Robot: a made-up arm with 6 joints.
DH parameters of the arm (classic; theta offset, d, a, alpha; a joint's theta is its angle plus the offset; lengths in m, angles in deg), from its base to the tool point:
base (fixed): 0 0 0 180
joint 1: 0 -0.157 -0.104 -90
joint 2: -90 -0.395 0.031 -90
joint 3: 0 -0.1 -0.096 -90
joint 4: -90 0.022 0.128 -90
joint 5: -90 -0.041 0.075 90
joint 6: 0 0.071 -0.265 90
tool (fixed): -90 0.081 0 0
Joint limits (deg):
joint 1: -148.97..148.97
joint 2: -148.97..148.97
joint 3: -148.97..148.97
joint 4: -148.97..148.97
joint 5: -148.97..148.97
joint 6: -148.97..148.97
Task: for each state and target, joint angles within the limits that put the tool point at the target. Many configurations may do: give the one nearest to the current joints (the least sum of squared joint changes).
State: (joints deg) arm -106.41 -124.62 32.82 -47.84 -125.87 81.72
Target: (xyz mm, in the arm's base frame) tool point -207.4 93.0 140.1
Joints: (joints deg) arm -134.76 -130.44 34.50 -31.33 -126.37 79.46
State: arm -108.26 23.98 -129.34 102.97 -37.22 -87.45
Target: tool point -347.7 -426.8 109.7
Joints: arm -96.70 22.61 -123.62 82.46 -42.38 -74.99
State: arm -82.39 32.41 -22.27 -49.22 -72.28 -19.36
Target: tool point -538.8 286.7 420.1
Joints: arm -55.21 20.81 -47.68 -44.58 -88.49 -22.73
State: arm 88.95 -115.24 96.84 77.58 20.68 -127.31
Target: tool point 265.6 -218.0 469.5
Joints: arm 112.95 -99.51 103.16 99.80 19.99 -122.87
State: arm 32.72 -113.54 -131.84 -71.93 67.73 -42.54
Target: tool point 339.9 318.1 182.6
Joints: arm 60.98 -113.88 -129.66 -77.85 45.51 -45.50
